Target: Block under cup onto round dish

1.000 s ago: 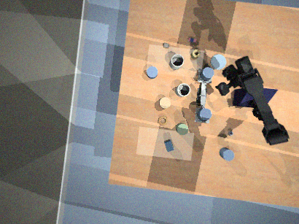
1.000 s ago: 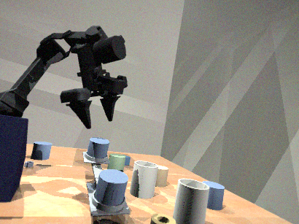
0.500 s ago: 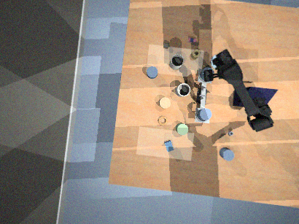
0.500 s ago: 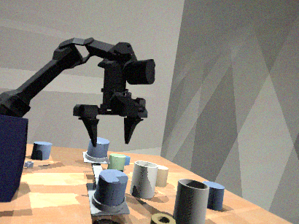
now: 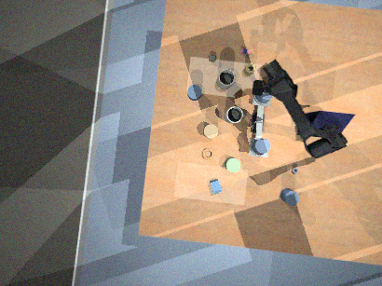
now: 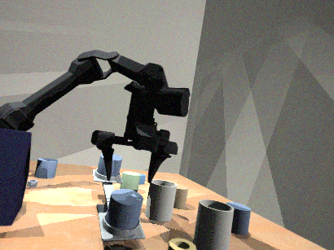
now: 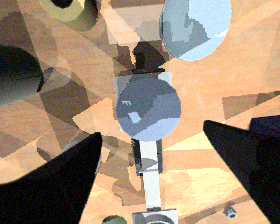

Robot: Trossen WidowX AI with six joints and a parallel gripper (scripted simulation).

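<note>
My gripper tip is 80 mm above the grey block. Round my gripper tip: blue block 170 mm ahead, 490 mm to the left, 100 mm below; pale blue round dish 80 mm behind, 100 mm to the right, 120 mm below.
</note>
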